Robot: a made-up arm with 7 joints.
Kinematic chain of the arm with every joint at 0, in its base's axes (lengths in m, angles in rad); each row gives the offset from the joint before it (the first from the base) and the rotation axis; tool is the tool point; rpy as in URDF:
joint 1: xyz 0.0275 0.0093 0.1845 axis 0 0.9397 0.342
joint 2: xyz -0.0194 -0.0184 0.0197 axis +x
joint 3: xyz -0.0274 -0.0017 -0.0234 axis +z
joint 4: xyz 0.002 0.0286 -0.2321 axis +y
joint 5: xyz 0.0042 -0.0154 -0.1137 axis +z
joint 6: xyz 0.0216 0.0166 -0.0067 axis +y
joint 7: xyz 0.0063 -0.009 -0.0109 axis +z
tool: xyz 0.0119 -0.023 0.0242 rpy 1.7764 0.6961 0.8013
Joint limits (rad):
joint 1: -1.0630..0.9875
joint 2: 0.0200..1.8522
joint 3: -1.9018..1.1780
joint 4: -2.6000..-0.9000
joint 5: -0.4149..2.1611
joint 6: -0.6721..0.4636
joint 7: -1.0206..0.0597
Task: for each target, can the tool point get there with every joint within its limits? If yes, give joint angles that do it. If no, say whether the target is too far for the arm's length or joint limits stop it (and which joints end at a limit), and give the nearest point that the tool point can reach.
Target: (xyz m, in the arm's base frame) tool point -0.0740 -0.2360 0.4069
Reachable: no: joint limits stop it (at a limit: joint 1, joint 2, joint 3, joint 5, joint 6, joint 7) | nearest point -0.1099 -0.1221 0.1564 | short by 0.278 m
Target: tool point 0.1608 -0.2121 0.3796
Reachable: no: joint limits stop it (at a limit: joint 1, joint 2, joint 6, joint 7) | nearest point 0.1837 -0.0897 0.1340 | short by 0.275 m
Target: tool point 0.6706 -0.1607 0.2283
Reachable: no: too far | nearest point 0.3146 -0.0461 0.0753 | short by 0.404 m
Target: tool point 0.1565 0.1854 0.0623
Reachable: yes | joints -0.5406 0.5186 0.7534 -1.3099 1.2663 -0.2457 -0.8950
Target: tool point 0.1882 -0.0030 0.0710
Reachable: yes | joints -0.8059 0.4478 -0.7071 -1.7648 0.6429 -0.2125 -0.7750
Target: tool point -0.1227 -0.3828 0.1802
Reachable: no: joint limits stop it (at a limit: joint 1, joint 2, joint 3, joint 6, joint 7) | nearest point -0.1526 -0.1747 0.1073 | short by 0.222 m
